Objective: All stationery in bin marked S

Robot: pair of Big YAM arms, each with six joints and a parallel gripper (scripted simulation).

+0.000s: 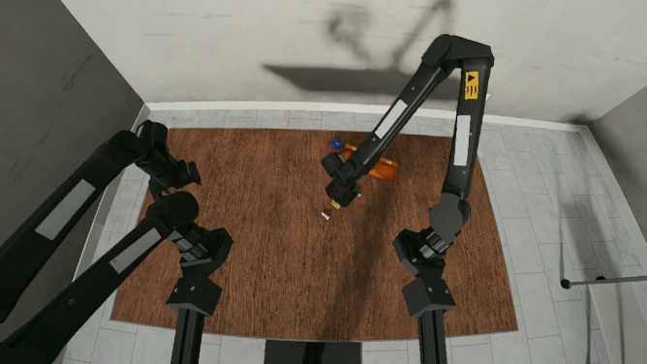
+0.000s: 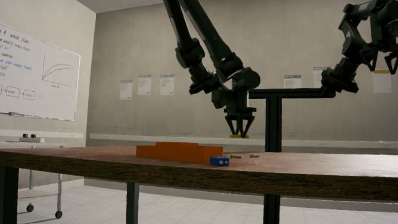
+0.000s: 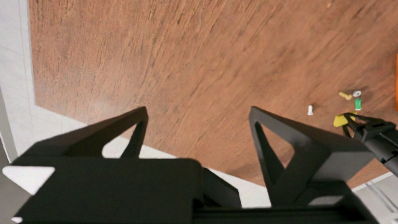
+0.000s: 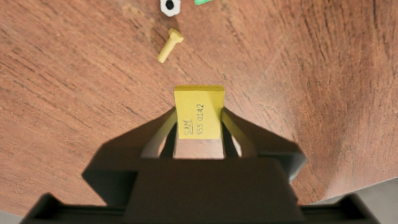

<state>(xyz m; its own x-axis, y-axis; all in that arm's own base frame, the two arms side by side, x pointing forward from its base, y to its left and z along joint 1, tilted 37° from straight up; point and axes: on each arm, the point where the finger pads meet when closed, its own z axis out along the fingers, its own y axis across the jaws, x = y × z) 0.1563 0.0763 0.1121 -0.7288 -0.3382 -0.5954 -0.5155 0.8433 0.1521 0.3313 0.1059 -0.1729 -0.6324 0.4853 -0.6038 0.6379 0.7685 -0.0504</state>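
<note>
Right now my right hand is 80 mm to the left of the green cylinder, 70 mm above it and 60 mm short of it. The rest, counted from my right hand: yellow bolt (70 mm below, 50 mm ahead, 10 mm to the right); yellow sticky-note pad (right at my right hand); white bolt (70 mm below, 50 mm to the left, 40 mm behind).
</note>
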